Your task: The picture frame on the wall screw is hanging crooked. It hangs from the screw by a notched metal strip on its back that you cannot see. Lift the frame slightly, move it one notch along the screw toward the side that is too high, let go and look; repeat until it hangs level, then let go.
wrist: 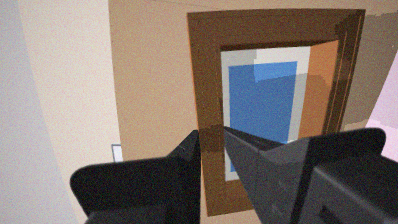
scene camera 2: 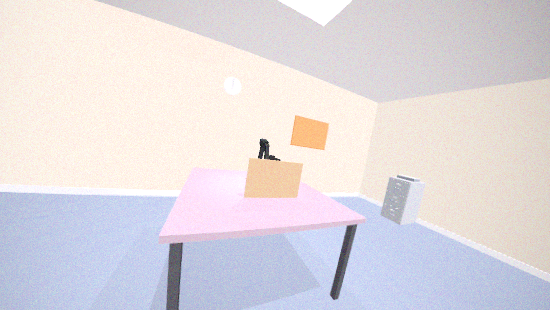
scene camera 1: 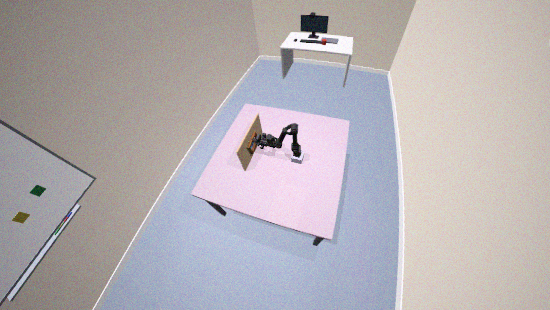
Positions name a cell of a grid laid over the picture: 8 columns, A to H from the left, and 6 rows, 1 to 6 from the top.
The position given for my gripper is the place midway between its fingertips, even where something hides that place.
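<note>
Picture frame (wrist: F3) held by my gripper (wrist: E4). Tan wall board (wrist: D3) seen too. Scene camera 2 does not show the picture frame, hidden by the tan wall board.
</note>
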